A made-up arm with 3 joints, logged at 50 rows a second.
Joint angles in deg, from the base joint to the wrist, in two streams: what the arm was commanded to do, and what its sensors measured. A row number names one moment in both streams.
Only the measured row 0 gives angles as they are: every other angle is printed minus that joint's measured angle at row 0.
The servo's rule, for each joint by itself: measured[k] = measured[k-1] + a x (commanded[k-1-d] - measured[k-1]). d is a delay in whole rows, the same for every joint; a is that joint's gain. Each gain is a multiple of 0.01, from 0.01 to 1. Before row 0 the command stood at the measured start. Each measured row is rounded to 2 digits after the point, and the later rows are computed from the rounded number. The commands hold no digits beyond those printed.
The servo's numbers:
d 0
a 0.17 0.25 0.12
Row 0, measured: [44.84 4.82 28.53]
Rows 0 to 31, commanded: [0.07 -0.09 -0.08]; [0.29 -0.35 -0.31]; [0.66 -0.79 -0.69]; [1.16 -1.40 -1.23]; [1.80 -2.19 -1.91]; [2.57 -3.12 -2.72]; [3.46 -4.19 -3.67]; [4.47 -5.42 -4.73]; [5.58 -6.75 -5.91]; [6.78 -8.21 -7.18]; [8.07 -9.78 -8.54]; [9.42 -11.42 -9.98]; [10.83 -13.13 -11.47]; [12.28 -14.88 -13.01]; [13.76 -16.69 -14.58]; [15.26 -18.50 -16.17]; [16.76 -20.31 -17.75]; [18.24 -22.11 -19.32]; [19.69 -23.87 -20.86]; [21.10 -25.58 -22.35]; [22.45 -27.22 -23.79]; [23.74 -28.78 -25.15]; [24.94 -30.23 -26.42]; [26.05 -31.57 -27.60]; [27.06 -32.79 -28.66]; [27.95 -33.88 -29.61]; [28.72 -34.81 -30.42]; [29.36 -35.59 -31.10]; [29.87 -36.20 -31.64]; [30.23 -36.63 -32.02]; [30.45 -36.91 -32.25]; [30.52 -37.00 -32.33]
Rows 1 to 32, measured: [0.01 -0.02 -0.01]; [0.06 -0.10 -0.05]; [0.16 -0.27 -0.13]; [0.33 -0.55 -0.26]; [0.58 -0.96 -0.46]; [0.92 -1.50 -0.73]; [1.35 -2.17 -1.08]; [1.88 -2.98 -1.52]; [2.51 -3.92 -2.05]; [3.24 -4.99 -2.67]; [4.06 -6.19 -3.37]; [4.97 -7.50 -4.16]; [5.97 -8.91 -5.04]; [7.04 -10.40 -6.00]; [8.18 -11.97 -7.03]; [9.38 -13.60 -8.13]; [10.63 -15.28 -9.28]; [11.92 -16.99 -10.48]; [13.24 -18.71 -11.73]; [14.58 -20.43 -13.00]; [15.92 -22.13 -14.29]; [17.25 -23.79 -15.59]; [18.56 -25.40 -16.89]; [19.83 -26.94 -18.18]; [21.06 -28.40 -19.44]; [22.23 -29.77 -20.66]; [23.33 -31.03 -21.83]; [24.36 -32.17 -22.94]; [25.30 -33.18 -23.98]; [26.14 -34.04 -24.94]; [26.87 -34.76 -25.82]; [27.49 -35.32 -26.60]
